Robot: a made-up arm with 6 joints. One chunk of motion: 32 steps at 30 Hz.
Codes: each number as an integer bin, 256 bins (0 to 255) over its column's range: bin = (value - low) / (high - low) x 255, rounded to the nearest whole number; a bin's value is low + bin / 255 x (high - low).
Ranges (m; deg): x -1.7..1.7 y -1.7..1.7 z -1.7..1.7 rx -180..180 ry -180..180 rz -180..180
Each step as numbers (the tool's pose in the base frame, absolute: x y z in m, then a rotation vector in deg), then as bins.
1 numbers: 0.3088 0.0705 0.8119 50.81 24.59 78.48
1 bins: 151 133 188 163 145 183
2 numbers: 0.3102 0.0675 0.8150 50.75 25.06 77.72
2 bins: 151 133 189 163 145 183
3 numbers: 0.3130 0.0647 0.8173 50.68 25.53 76.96
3 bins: 151 132 189 163 146 182
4 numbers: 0.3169 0.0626 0.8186 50.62 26.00 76.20
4 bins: 151 132 189 163 146 181
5 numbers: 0.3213 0.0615 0.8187 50.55 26.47 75.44
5 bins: 152 132 189 163 146 181
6 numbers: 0.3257 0.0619 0.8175 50.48 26.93 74.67
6 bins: 152 132 189 163 147 180
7 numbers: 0.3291 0.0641 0.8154 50.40 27.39 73.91
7 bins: 152 132 189 163 147 180
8 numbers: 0.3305 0.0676 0.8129 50.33 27.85 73.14
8 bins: 152 133 188 163 147 179
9 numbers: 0.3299 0.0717 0.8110 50.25 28.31 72.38
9 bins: 152 133 188 163 148 179
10 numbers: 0.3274 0.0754 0.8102 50.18 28.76 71.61
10 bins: 152 133 188 163 148 178
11 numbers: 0.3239 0.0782 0.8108 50.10 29.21 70.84
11 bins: 152 133 188 163 148 178
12 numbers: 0.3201 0.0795 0.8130 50.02 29.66 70.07
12 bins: 152 133 188 163 149 177
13 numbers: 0.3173 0.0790 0.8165 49.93 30.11 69.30
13 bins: 151 133 189 163 149 177
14 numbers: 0.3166 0.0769 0.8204 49.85 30.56 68.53
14 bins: 151 133 189 163 149 176
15 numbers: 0.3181 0.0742 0.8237 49.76 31.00 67.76
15 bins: 151 133 189 163 149 175
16 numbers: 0.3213 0.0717 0.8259 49.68 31.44 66.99
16 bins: 152 133 189 163 150 175
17 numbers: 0.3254 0.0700 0.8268 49.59 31.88 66.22
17 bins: 152 133 190 163 150 174
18 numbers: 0.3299 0.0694 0.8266 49.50 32.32 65.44
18 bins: 152 133 189 163 150 174
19 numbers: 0.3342 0.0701 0.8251 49.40 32.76 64.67
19 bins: 153 133 189 162 151 173
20 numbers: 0.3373 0.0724 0.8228 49.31 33.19 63.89
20 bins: 153 133 189 162 151 173
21 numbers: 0.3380 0.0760 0.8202 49.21 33.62 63.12
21 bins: 153 133 189 162 151 172
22 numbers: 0.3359 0.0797 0.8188 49.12 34.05 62.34
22 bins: 153 133 189 162 152 172
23 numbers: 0.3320 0.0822 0.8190 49.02 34.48 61.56
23 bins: 152 134 189 162 152 171
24 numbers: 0.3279 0.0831 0.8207 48.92 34.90 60.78
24 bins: 152 134 189 162 152 171
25 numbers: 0.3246 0.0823 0.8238 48.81 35.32 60.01
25 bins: 152 134 189 162 153 170
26 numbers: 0.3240 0.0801 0.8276 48.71 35.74 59.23
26 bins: 152 134 190 162 153 169
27 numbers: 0.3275 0.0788 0.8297 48.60 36.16 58.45
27 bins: 152 133 190 162 153 169
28 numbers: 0.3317 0.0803 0.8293 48.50 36.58 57.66
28 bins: 152 134 190 162 153 168
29 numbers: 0.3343 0.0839 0.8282 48.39 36.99 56.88
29 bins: 153 134 190 162 154 168
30 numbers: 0.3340 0.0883 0.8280 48.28 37.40 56.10
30 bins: 153 134 190 162 154 167
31 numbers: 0.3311 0.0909 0.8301 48.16 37.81 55.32
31 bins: 152 134 190 162 154 167
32 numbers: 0.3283 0.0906 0.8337 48.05 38.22 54.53
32 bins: 152 134 190 162 155 166
